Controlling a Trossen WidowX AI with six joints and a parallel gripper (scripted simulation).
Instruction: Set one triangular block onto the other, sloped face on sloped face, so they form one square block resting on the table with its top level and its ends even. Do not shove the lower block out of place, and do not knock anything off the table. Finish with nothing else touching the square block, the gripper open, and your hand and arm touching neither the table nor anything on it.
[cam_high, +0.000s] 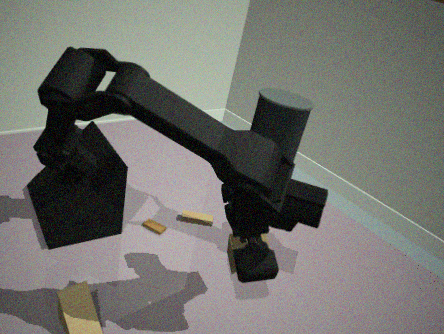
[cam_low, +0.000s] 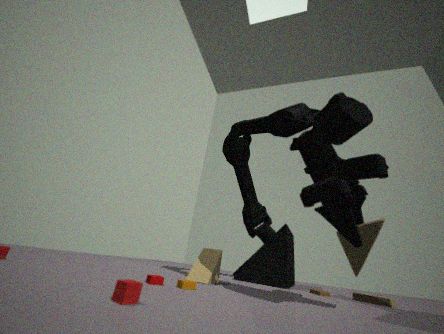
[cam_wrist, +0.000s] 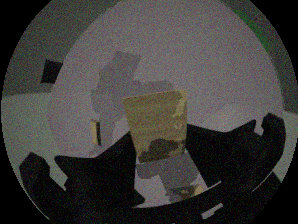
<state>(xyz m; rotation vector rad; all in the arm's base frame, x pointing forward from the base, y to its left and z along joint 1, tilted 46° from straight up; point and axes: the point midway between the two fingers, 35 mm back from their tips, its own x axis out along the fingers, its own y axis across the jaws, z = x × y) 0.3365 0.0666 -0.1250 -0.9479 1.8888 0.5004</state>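
My gripper tip is 26 cm to the left of the orange block, 9 cm above it and 6 cm short of it. From my gripper tip the other things lie so: flat tan piece: 20 cm behind, 9 cm below, 7 cm to the left.
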